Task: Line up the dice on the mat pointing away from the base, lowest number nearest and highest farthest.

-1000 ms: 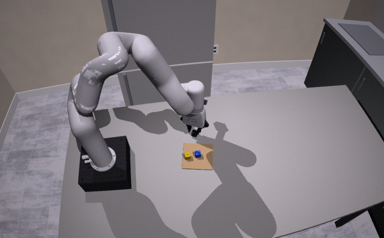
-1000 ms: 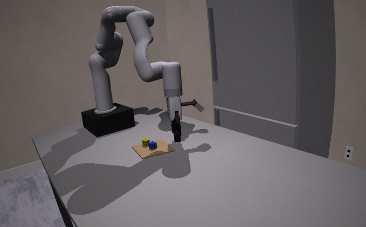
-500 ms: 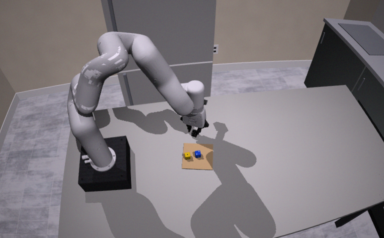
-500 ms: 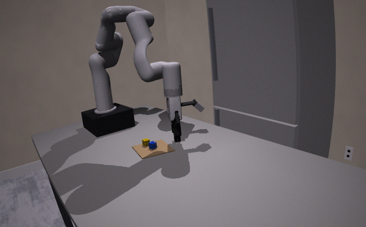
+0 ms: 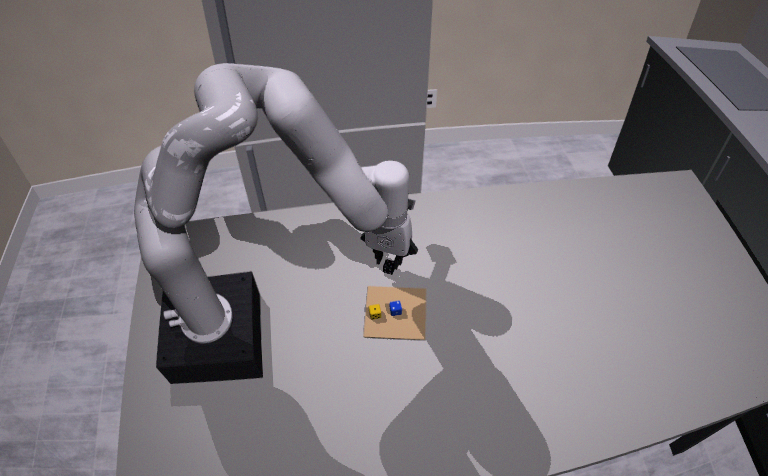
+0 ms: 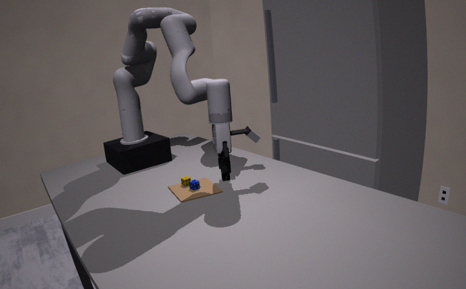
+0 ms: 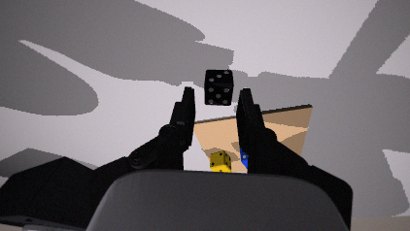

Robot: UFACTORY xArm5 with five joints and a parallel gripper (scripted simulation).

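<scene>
My hand is 4 cm above the black die. From my hand the other things lie so: blue die 12 cm to the right, 3 cm below, 2 cm behind; mat 12 cm to the right, 5 cm below, 2 cm behind; yellow die 12 cm to the right, 6 cm behind, 3 cm below.
</scene>
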